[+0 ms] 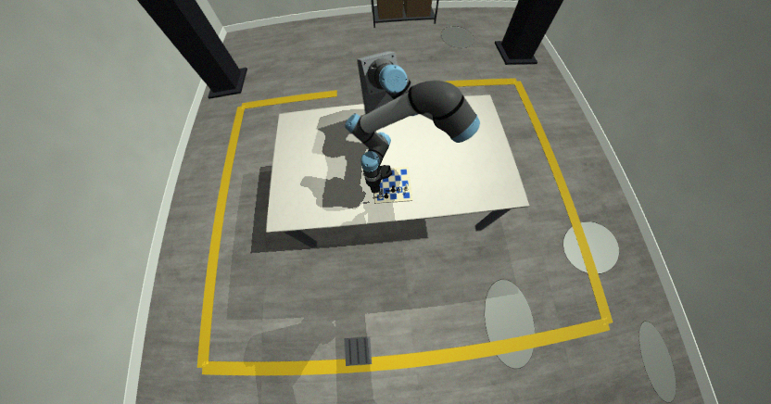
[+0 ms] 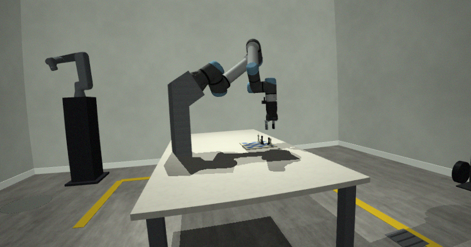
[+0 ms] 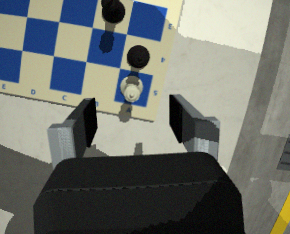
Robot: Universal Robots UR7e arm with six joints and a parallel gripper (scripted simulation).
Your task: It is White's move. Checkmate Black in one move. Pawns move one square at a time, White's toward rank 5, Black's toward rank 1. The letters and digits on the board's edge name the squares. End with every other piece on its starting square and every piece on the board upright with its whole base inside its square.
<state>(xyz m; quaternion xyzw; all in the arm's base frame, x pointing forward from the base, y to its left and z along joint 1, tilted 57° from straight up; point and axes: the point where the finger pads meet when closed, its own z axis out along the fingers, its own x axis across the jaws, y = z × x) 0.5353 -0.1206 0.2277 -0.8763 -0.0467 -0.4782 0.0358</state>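
Now: the white piece 11 cm below my hand. Also, from my hand: black piece (11 cm below, 3 cm to the left); chessboard (13 cm below, 8 cm to the left, 7 cm behind); white pawn (12 cm to the left, 12 cm below, 3 cm behind).
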